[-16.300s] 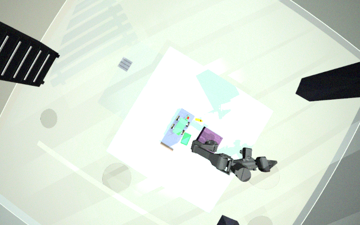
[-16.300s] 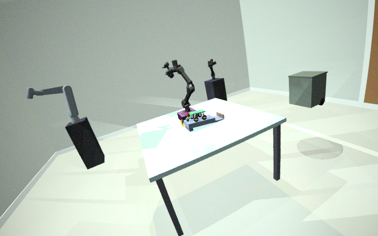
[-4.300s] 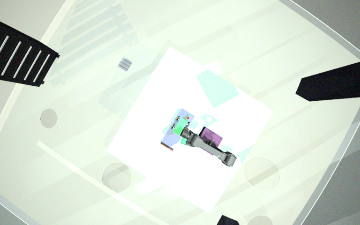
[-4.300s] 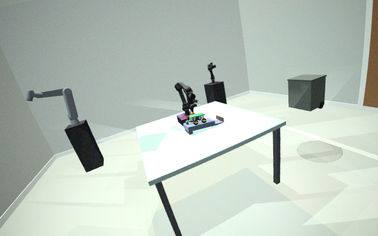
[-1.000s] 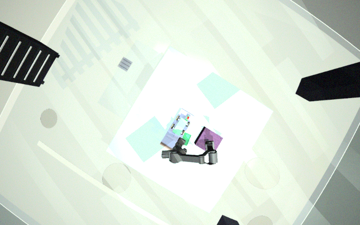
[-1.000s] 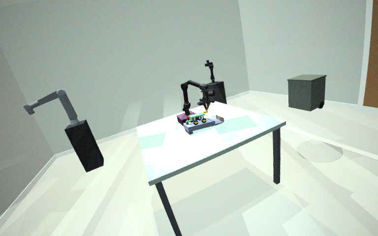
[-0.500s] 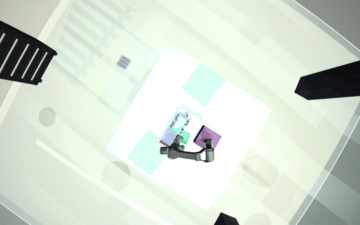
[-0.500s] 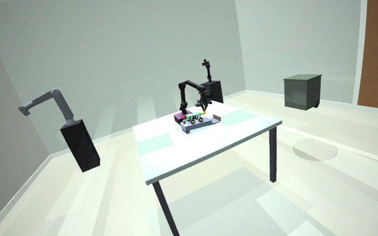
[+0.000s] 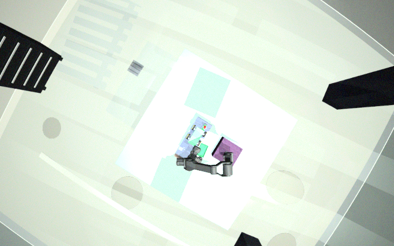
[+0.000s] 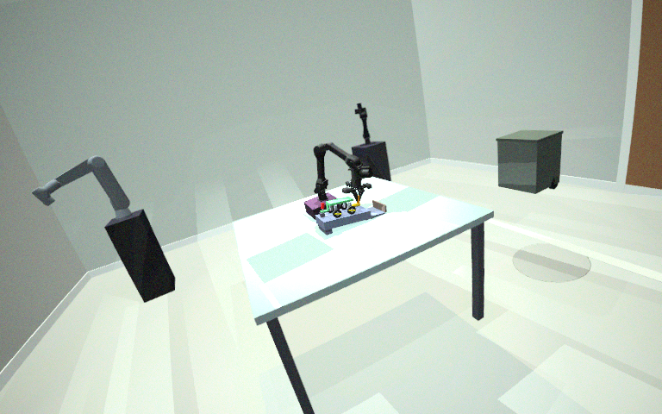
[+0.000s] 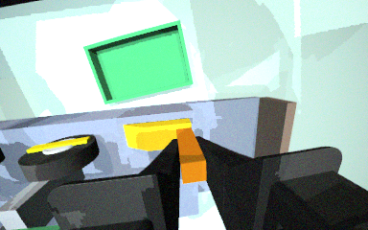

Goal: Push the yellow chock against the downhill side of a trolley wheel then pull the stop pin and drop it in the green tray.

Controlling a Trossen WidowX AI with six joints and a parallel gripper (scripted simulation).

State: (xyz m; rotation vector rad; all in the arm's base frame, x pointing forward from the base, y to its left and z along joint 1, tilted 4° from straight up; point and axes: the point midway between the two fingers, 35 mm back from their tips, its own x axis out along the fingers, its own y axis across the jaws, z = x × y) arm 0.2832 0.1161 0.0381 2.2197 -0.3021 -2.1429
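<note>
My gripper tip is 26 cm to the left of the red-headed stop pin, 4 cm below it and 1 cm short of it. The rest, counted from my gripper tip: yellow chock (2 cm to the right, 1 cm below); then green tray (10 cm below, 8 cm behind, 4 cm to the right); then brown stop board (11 cm to the left, 7 cm ahead, 6 cm below).
</note>
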